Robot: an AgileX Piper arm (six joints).
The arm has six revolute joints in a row. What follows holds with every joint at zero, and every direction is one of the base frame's. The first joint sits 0.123 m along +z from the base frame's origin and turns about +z. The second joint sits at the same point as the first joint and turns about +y. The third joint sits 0.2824 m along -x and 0.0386 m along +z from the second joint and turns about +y. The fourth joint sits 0.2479 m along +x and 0.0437 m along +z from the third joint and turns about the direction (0.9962, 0, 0.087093). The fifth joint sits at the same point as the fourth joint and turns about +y. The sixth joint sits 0.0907 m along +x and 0.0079 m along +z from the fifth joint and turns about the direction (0.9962, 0, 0.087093). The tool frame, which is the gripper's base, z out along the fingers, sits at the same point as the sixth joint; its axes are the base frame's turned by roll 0, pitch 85.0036 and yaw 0 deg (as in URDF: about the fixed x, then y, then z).
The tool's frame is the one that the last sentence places.
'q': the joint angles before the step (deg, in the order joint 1, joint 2, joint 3, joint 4, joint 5, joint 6). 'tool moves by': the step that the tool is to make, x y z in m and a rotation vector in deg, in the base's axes. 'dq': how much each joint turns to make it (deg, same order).
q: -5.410, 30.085, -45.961, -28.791, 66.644, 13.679
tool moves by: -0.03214, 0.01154, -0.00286, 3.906, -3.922, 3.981
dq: 0.003, -8.062, 0.397, 6.909, 2.941, -3.686
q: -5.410, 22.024, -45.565, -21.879, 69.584, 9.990
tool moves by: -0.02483, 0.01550, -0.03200, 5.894, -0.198, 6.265
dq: -0.002, -9.270, 5.724, 9.443, 3.003, -3.676
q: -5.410, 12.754, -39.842, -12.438, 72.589, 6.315
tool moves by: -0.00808, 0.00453, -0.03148, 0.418, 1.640, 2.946
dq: 0.002, -5.871, 6.326, 2.559, 0.738, -2.671
